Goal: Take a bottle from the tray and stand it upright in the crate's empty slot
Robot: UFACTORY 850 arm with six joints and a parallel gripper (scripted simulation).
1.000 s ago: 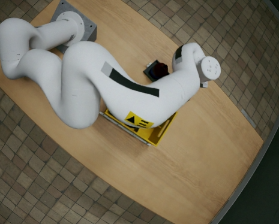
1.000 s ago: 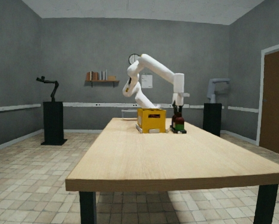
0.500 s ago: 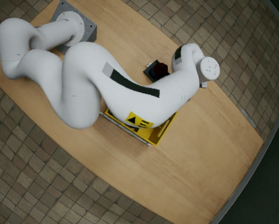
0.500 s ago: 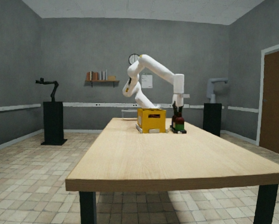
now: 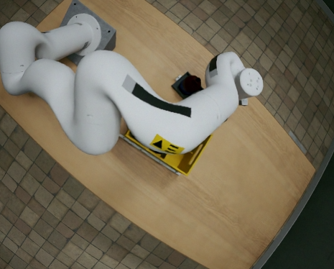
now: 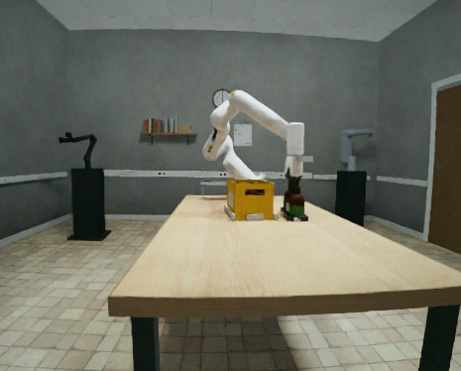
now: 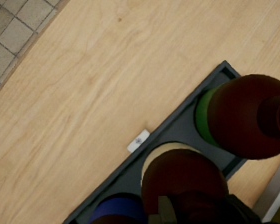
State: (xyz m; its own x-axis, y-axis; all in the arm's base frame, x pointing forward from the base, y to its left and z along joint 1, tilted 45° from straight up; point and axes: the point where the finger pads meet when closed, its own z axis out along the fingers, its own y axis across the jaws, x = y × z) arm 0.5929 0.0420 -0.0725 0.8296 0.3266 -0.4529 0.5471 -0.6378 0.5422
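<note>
Now: the bottle 7 cm below my hand. The rest, counted from my hand: yellow crate (6 cm behind, 22 cm to the right, 7 cm below); then dark tray (14 cm below).
</note>
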